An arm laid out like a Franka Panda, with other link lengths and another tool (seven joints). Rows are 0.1 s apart.
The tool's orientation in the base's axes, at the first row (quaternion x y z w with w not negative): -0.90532 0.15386 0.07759 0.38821
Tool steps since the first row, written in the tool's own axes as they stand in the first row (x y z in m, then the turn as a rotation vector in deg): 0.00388 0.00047 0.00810 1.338 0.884 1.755; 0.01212 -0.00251 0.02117 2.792 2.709 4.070; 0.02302 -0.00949 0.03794 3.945 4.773 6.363; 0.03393 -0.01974 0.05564 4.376 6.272 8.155; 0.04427 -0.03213 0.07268 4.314 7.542 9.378; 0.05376 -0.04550 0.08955 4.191 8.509 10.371; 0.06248 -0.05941 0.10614 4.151 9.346 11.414
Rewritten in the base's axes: 0.00332 0.00473 -0.00689 0.922 0.408 -2.153; 0.01181 0.01437 -0.01598 1.623 0.584 -5.360; 0.02407 0.02873 -0.02559 1.960 0.655 -8.635; 0.03743 0.04589 -0.03362 1.820 0.887 -10.995; 0.05100 0.06408 -0.03959 1.305 0.962 -12.681; 0.06410 0.08298 -0.04456 0.841 1.081 -13.987; 0.07667 0.10219 -0.04877 0.498 1.303 -15.261
